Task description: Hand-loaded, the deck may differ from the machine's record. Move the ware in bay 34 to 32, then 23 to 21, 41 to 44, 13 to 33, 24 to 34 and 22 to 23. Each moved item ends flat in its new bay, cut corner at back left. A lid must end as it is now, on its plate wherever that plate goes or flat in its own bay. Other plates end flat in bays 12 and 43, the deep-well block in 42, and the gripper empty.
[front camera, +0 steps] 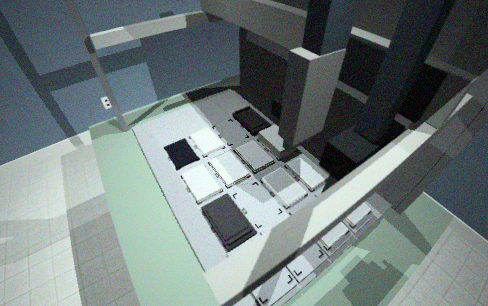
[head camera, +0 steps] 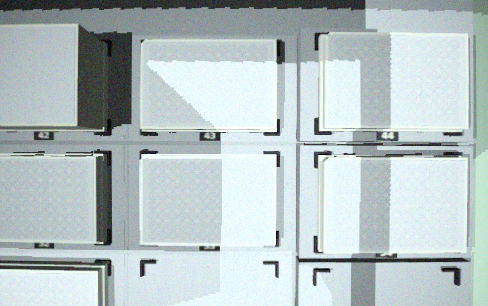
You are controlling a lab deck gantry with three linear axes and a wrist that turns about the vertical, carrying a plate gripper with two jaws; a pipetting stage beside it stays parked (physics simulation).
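Seen in the pictures: robot's base, origin of its link: [front camera: 164, 148].
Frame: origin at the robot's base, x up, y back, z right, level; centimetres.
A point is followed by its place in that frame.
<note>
In bay 22 a plate [front camera: 229, 167] {y -23.2, x 1.4, z -15.1 cm} [head camera: 47, 287] {y -24.3, x 1.4, z -17.5 cm} sits flat. Bay 23 [head camera: 185, 285] {y -36.8, x 0.0, z -17.1 cm} and bay 24 [head camera: 415, 290] {y -58.4, x 1.4, z -17.5 cm} hold nothing. Flat plates sit in bay 32 [front camera: 255, 155] {y -23.7, x 1.5, z -25.7 cm} [head camera: 45, 200] {y -24.2, x 1.4, z -25.6 cm}, bay 33 [front camera: 285, 187] {y -40.3, x 1.4, z -25.4 cm} [head camera: 180, 200] {y -36.7, x 1.4, z -25.8 cm}, bay 34 [front camera: 335, 237] {y -61.2, x 2.9, z -24.9 cm} [head camera: 410, 205] {y -56.8, x 2.9, z -25.7 cm}, bay 43 [front camera: 306, 172] {y -39.7, x 1.4, z -35.3 cm} [head camera: 240, 95] {y -42.2, x 1.4, z -35.4 cm} and bay 44 [front camera: 360, 215] {y -61.1, x 2.9, z -36.1 cm} [head camera: 425, 85] {y -58.0, x 2.9, z -36.0 cm}. Plates also lie in bay 21 [front camera: 207, 140] {y -7.3, x 1.6, z -15.1 cm} and bay 12 [front camera: 201, 183] {y -23.9, x 1.4, z -4.1 cm}. The tall deep-well block [front camera: 270, 137] {y -21.5, x 4.2, z -34.1 cm} [head camera: 37, 75] {y -25.8, x 4.2, z -36.3 cm} stands in bay 42. The gripper's dark body is at the right in the front view; its jaws are hidden.
A black nest [front camera: 252, 120] {y -7.8, x 2.4, z -35.8 cm} is at bay 41, a black item [front camera: 181, 153] {y -7.2, x 0.8, z -4.2 cm} at bay 11 and a large dark nest [front camera: 229, 220] {y -40.4, x 2.4, z -4.5 cm} at bay 13. The grey pipetting stage [front camera: 312, 95] hangs over the back. A pale frame beam [front camera: 320, 215] {y -62.4, x 40.0, z -3.9 cm} crosses the front.
</note>
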